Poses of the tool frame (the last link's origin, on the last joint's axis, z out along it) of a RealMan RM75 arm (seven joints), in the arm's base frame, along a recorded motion.
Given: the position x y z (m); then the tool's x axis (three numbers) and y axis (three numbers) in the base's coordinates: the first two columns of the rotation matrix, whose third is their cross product.
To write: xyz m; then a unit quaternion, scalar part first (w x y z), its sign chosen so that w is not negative. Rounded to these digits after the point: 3 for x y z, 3 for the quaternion.
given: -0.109, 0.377, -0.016, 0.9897, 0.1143, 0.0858, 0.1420, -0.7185, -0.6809
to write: -0.109, 0.377, -0.016, 0.369, -0.927, -0.069, -0.019
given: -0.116, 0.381, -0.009, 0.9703, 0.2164, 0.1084, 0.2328, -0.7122, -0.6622
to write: -0.116, 0.381, -0.009, 0.359, -0.925, -0.121, -0.011
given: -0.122, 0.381, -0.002, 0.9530, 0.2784, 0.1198, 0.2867, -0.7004, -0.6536
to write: -0.122, 0.381, -0.002, 0.355, -0.922, -0.153, -0.006
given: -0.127, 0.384, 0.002, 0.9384, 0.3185, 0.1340, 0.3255, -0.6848, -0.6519
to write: -0.127, 0.384, 0.002, 0.356, -0.918, -0.175, -0.005
